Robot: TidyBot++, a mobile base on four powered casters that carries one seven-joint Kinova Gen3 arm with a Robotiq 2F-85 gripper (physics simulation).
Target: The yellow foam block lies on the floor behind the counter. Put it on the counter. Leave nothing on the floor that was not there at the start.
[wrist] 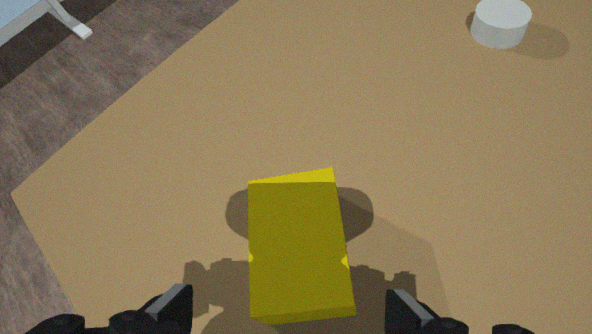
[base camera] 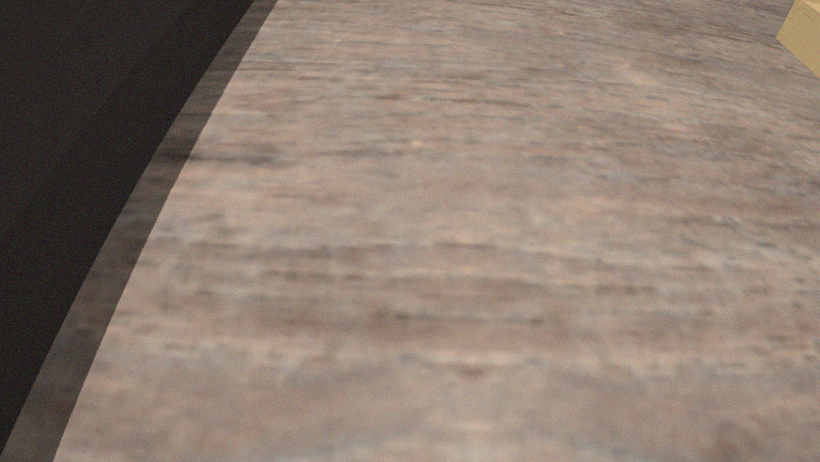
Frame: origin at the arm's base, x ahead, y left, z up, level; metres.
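Where they show: gripper, fingertip midpoint: point(wrist: 289, 309).
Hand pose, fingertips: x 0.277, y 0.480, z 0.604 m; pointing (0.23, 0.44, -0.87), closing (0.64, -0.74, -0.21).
Things, the pixels of their centre, and the offset from my fingertips. "pt": a spot on its surface instead. Level surfaces: height alone.
- yellow foam block at the middle of its body: point(wrist: 300, 247) dz -0.068, dx +0.033, dy +0.037 m
- tan counter top at its surface level: dz -0.090 m
- white cylinder at the middle of its body: point(wrist: 499, 22) dz -0.078, dx +0.322, dy +0.032 m
- tan piece at a spot on its surface: point(base camera: 806, 37) pt dz -0.955, dx +0.699, dy -1.295 m
The yellow foam block point(wrist: 300, 245) rests on the tan counter top point(wrist: 390, 115) in the wrist view, at the lower middle, mostly in the gripper's shadow. My gripper point(wrist: 289, 309) is open above the counter. Its fingertips stand apart on either side of the block's near end, with a gap to it on both sides, and nothing is between them. The block does not show in the base camera view.
A white cylinder point(wrist: 500, 25) stands on the counter at the upper right of the wrist view. A white leg-like piece point(wrist: 75, 22) shows beyond the counter. In the base view, a dark surface point(base camera: 74, 114) is left and a tan piece point(base camera: 806, 37) top right.
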